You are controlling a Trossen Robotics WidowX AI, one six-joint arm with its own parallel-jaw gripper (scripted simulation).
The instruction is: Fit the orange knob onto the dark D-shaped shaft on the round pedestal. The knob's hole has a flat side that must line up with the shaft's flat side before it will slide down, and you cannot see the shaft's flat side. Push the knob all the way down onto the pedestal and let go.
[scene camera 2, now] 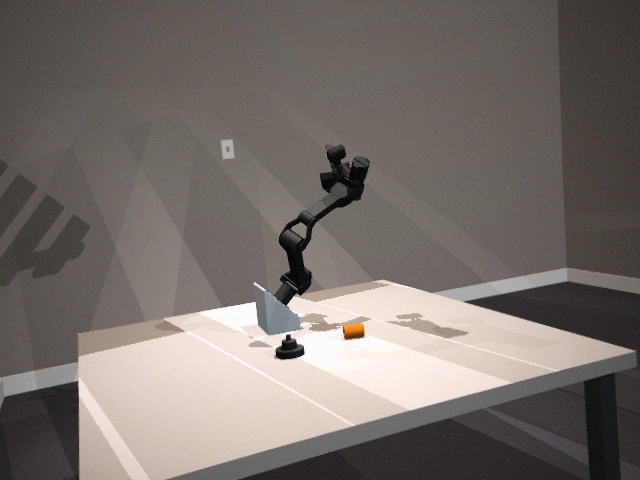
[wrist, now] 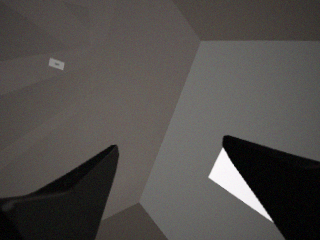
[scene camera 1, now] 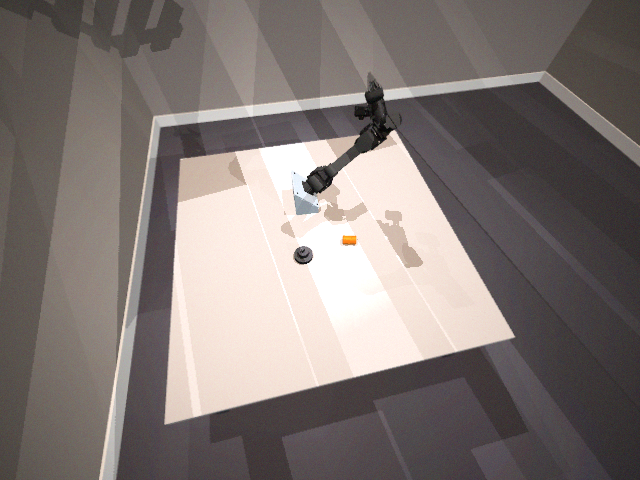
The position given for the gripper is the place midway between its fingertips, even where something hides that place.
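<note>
Gripper (scene camera 1: pixel 369 76) open, holding nothing. Gripper also in scene camera 2 (scene camera 2: pixel 328 153). Gripper in the wrist view (wrist: pixel 171 144) too.
</note>
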